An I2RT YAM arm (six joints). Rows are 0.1 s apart.
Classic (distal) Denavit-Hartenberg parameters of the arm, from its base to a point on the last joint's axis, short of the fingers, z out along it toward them. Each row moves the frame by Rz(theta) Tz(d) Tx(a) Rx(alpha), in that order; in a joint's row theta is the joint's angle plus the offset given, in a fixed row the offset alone. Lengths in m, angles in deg.
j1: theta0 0  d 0.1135  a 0.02  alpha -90
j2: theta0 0  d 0  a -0.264  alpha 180
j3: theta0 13.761  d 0  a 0.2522  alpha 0
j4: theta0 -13.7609  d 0  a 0.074  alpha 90
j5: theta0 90  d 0  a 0  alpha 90
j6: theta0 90  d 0.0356  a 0  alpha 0
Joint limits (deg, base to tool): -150..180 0..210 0..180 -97..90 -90..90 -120..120
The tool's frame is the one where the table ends.
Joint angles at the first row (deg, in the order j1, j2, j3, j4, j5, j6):
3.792, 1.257, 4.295, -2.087, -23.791, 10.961
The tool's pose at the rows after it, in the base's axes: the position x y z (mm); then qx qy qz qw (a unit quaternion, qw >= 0):
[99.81, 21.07, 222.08, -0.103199, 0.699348, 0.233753, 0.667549]
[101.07, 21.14, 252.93, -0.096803, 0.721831, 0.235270, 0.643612]
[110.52, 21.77, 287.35, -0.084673, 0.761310, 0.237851, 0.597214]
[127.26, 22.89, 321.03, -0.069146, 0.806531, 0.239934, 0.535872]
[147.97, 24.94, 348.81, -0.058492, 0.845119, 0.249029, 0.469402]
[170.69, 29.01, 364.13, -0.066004, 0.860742, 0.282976, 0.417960]
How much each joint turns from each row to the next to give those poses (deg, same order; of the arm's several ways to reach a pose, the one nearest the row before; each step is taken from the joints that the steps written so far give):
0.000, 3.827, 6.754, -3.846, -0.110, -0.043
-0.001, 6.620, 8.524, -5.750, 0.021, -0.022
0.003, 9.814, 10.862, -8.173, 0.003, 0.000
-0.002, 11.037, 12.131, -10.012, -0.024, 0.000
-0.002, 10.557, 11.627, -9.945, -1.203, -0.001
0.002, 8.372, 7.716, -5.004, -4.632, 0.066

